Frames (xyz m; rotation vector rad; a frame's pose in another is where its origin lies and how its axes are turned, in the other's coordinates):
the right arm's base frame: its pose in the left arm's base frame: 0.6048 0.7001 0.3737 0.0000 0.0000 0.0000
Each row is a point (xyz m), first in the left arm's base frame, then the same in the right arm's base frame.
Working: the left arm's base frame: its pose in the right arm's base frame: -0.6048 -0.7001 -0.3737 0.0000 0.0000 0.0000

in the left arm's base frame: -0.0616 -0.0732 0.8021
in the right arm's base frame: -0.6664 -0.7733 0.4284
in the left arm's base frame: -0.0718 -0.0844 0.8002
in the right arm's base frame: -0.6766 -0.7845 0.4265
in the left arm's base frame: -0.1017 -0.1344 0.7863
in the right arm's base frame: -0.7065 -0.8345 0.4126
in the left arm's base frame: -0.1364 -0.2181 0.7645
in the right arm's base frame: -0.7412 -0.9182 0.3908
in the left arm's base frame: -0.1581 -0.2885 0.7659
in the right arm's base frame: -0.7629 -0.9886 0.3922
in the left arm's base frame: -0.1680 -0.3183 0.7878
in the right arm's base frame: -0.7728 -1.0184 0.4141
